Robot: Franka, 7 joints.
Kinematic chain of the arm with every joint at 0, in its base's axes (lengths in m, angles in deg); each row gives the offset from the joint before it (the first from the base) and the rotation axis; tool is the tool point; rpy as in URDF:
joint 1: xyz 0 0 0.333 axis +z
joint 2: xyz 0 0 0 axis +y
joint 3: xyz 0 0 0.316 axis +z
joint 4: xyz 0.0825 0 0 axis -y
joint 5: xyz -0.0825 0 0.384 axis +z
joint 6: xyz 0 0 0 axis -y
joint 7: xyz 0.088 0 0 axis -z
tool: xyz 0 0 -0.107 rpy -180 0 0
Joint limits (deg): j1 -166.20..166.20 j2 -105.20..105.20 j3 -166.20..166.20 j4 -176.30..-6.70 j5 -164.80..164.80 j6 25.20..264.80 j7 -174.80..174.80
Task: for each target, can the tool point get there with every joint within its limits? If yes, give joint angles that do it. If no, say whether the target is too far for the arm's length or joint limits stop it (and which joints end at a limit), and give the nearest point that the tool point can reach.
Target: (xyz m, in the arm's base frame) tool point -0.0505 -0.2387 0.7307
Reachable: yes | joints -48.06 -70.24 -17.73 -132.50 -44.92 103.48 71.42
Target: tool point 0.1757 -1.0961 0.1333
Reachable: no: too far | nearest point 0.1336 -0.8337 0.1811 | short by 0.270 m
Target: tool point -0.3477 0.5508 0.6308
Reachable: yes | joints -0.54 -14.43 116.01 -93.49 -1.98 144.64 -116.88
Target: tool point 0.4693 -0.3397 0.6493
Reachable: yes | joints 6.09 5.01 -33.73 -89.55 116.43 193.89 -66.04
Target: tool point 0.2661 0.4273 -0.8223
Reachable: no: too far | nearest point 0.2105 0.3381 -0.3482 | short by 0.486 m
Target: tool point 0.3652 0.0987 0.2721
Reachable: yes | joints 14.84 17.99 17.08 -157.18 55.28 246.69 -117.72
